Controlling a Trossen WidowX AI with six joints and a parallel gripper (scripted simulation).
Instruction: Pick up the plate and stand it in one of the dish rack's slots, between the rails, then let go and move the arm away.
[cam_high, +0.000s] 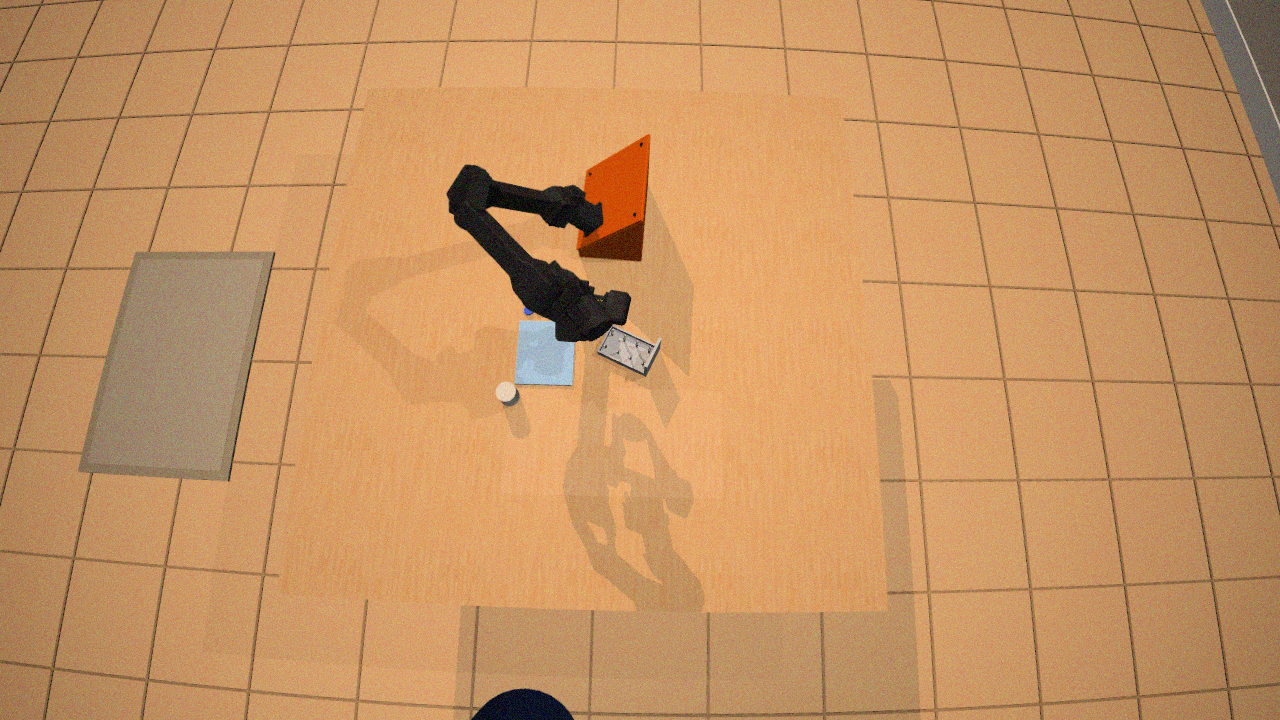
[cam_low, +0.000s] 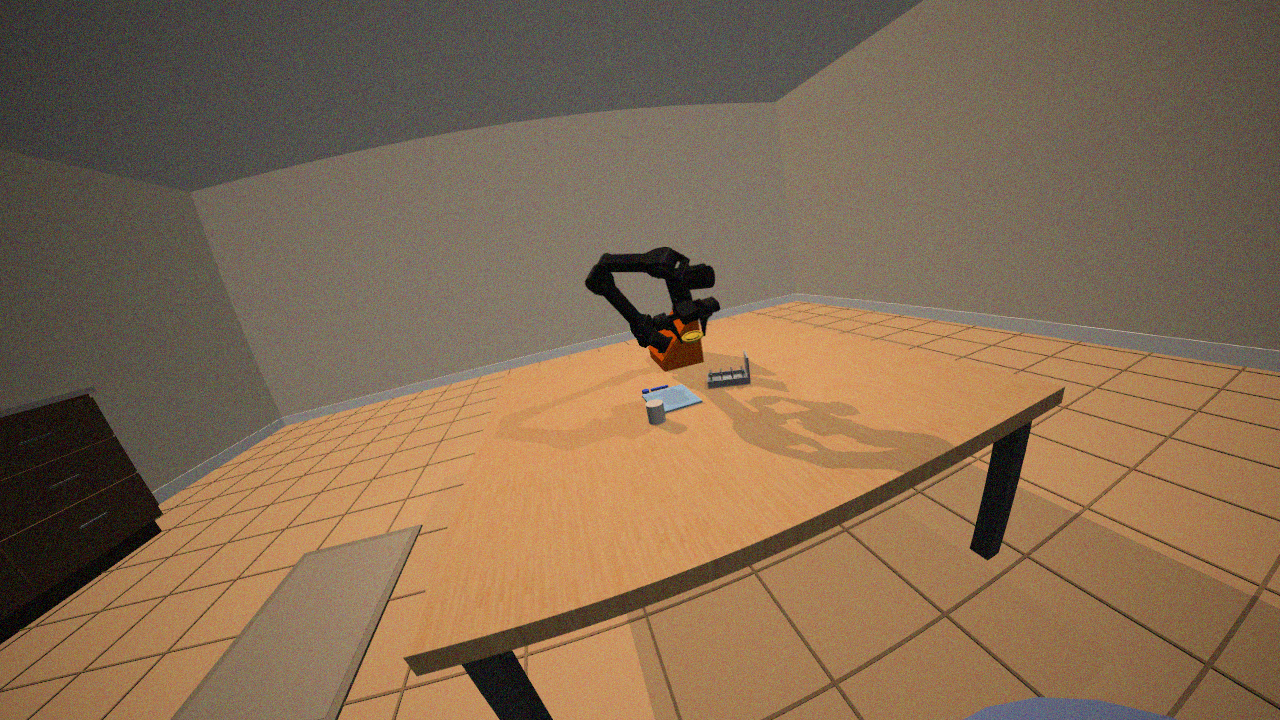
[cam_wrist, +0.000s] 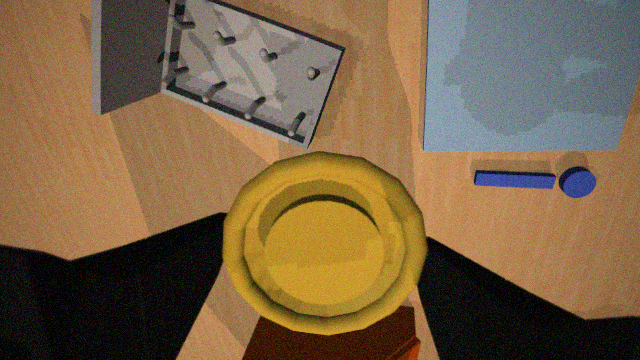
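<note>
The grey dish rack lies 120 mm below my gripper tip, 70 mm to the left of it and 50 mm ahead of it. From my gripper tip the other things lie so: light blue mat: 140 mm below, 120 mm to the right, 40 mm ahead; then yellow plate: 10 mm above; then blue spoon: 140 mm below, 130 mm to the right, 70 mm behind.
</note>
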